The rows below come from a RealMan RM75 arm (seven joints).
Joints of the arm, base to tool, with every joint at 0 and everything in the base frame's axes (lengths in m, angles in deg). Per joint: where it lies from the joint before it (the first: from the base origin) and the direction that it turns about. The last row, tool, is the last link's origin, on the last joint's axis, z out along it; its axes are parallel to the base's.
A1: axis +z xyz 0 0 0.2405
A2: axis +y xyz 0 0 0
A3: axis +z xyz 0 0 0.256
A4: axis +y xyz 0 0 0
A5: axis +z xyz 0 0 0.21
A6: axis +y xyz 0 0 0
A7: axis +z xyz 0 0 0.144
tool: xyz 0 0 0
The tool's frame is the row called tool.
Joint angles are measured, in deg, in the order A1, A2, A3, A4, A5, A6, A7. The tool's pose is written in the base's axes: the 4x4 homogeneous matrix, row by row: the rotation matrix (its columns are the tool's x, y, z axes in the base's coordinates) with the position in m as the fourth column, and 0 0 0 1 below. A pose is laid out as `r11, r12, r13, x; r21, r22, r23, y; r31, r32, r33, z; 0, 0, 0, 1`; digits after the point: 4 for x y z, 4 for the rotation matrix.
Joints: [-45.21, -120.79, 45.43, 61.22, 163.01, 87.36, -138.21]
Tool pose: 0.5698, 0.7147, -0.4058, -0.2281; 0.8218, -0.4989, 0.2752, 0.3966; -0.0057, -0.4903, -0.8716, 0.0432; 0, 0, 0, 1
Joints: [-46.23, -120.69, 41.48, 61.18, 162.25, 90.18, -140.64]
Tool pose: 0.5109, 0.7815, -0.3580, -0.2247; 0.8584, -0.4413, 0.2616, 0.3946; 0.0465, -0.4410, -0.8963, 0.0476; 0, 0, 0, 1
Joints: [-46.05, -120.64, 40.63, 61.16, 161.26, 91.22, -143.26]
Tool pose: 0.4632, 0.8206, -0.3349, -0.2247; 0.8831, -0.3954, 0.2526, 0.3921; 0.0749, -0.4127, -0.9078, 0.0478; 0, 0, 0, 1
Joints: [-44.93, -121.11, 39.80, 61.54, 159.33, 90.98, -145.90]
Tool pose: 0.4101, 0.8619, -0.2983, -0.2272; 0.9032, -0.3385, 0.2639, 0.3887; 0.1265, -0.3776, -0.9173, 0.0459; 0, 0, 0, 1
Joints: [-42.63, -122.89, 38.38, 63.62, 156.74, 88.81, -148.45]
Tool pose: 0.3510, 0.9028, -0.2483, -0.2314; 0.9093, -0.2654, 0.3206, 0.3850; 0.2235, -0.3383, -0.9141, 0.0430; 0, 0, 0, 1
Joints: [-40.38, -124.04, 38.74, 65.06, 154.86, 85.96, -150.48]
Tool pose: 0.3103, 0.9220, -0.2315, -0.2370; 0.9045, -0.2114, 0.3704, 0.3829; 0.2926, -0.3243, -0.8996, 0.0412; 0, 0, 0, 1
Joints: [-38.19, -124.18, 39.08, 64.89, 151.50, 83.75, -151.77]
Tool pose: 0.2648, 0.9439, -0.1975, -0.2439; 0.8986, -0.1673, 0.4055, 0.3804; 0.3497, -0.2849, -0.8925, 0.0402; 0, 0, 0, 1
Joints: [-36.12, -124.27, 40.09, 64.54, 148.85, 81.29, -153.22]
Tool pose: 0.2218, 0.9583, -0.1801, -0.2511; 0.8919, -0.1246, 0.4348, 0.3781; 0.3942, -0.2571, -0.8823, 0.0383; 0, 0, 0, 1
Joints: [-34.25, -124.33, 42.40, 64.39, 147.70, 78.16, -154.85]
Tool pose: 0.1988, 0.9606, -0.1941, -0.2580; 0.8840, -0.0903, 0.4586, 0.3771; 0.4230, -0.2628, -0.8672, 0.0355; 0, 0, 0, 1
